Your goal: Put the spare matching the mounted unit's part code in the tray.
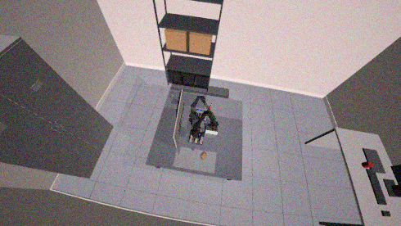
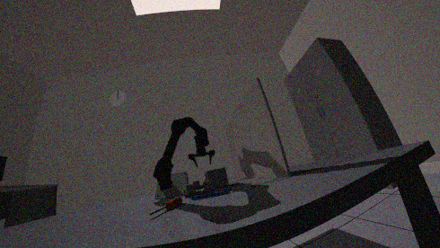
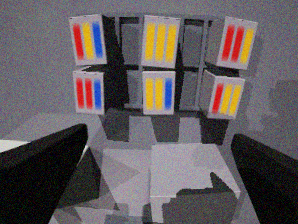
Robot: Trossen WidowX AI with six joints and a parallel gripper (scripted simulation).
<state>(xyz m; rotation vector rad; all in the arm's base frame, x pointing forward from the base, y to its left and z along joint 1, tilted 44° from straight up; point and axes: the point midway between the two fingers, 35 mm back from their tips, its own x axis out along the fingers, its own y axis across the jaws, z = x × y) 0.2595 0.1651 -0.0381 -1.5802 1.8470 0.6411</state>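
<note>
Now: the spare 100 mm below my gripper tip. Round my gripper tip: tan object (260 mm to the left, 120 mm below, 120 mm behind); upright panel (260 mm ahead, 190 mm to the right, 90 mm above).
</note>
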